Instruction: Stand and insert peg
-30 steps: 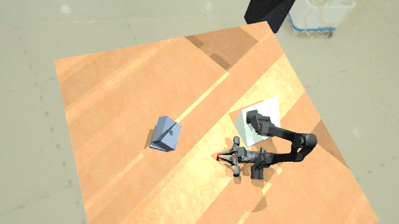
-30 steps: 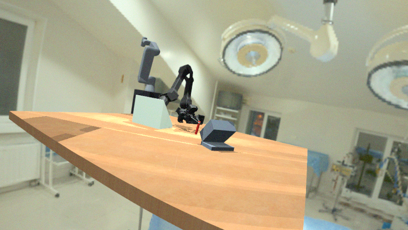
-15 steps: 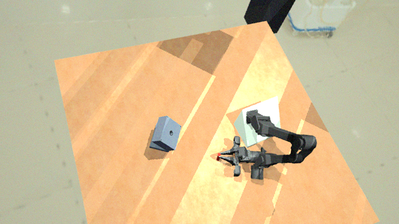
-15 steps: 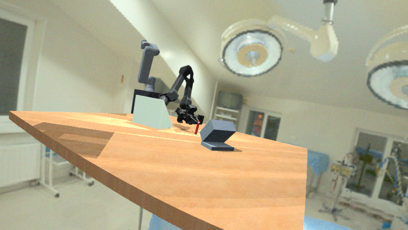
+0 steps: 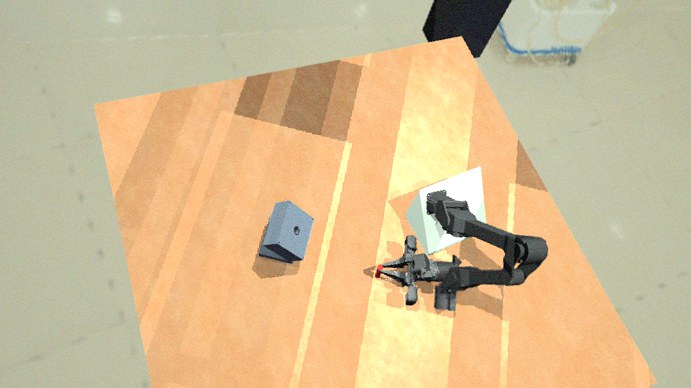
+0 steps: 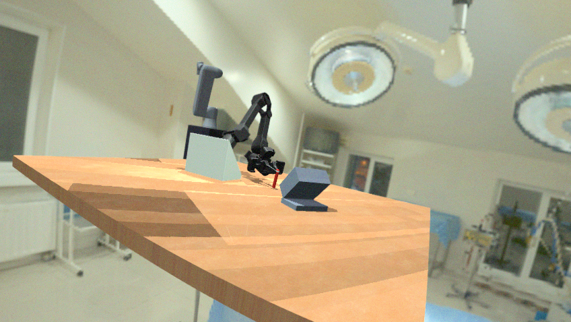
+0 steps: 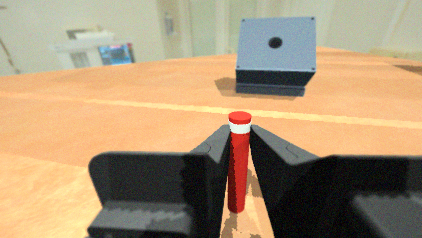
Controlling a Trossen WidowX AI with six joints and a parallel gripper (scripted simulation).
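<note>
The red peg is 1 cm below my gripper tip. Round my gripper tip: blue-grey sloped panel (21 cm ahead, 17 cm to the right, 1 cm above).
</note>
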